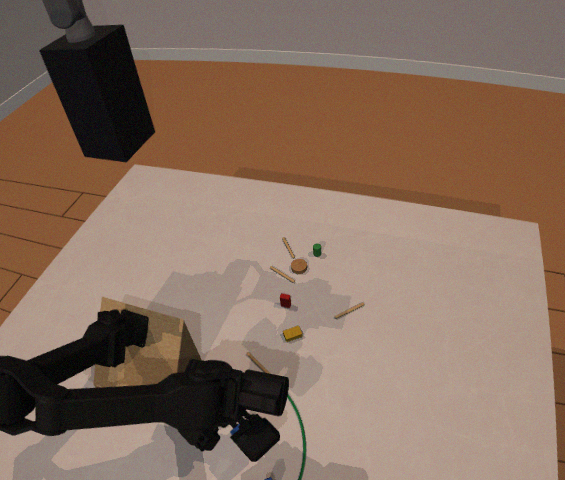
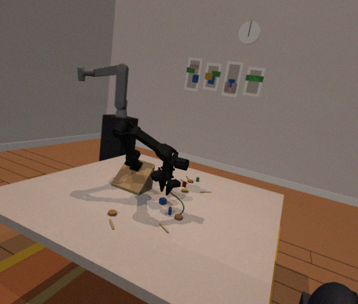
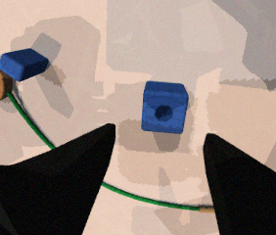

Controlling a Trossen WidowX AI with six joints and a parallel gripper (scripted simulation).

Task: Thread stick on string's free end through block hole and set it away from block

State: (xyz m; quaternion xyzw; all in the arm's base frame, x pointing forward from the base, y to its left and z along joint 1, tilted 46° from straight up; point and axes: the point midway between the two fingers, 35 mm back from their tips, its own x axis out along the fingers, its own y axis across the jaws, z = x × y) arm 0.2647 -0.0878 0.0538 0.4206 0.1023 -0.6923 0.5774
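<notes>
My gripper tip is 5 cm above the blue cube. Also, from my gripper tip: thin wooden stick (15 cm to the left, 6 cm below, 2 cm behind); then yellow block (25 cm to the left, 5 cm below, 2 cm ahead); then round wooden button (14 cm ahead, 8 cm to the right, 5 cm below).
</notes>
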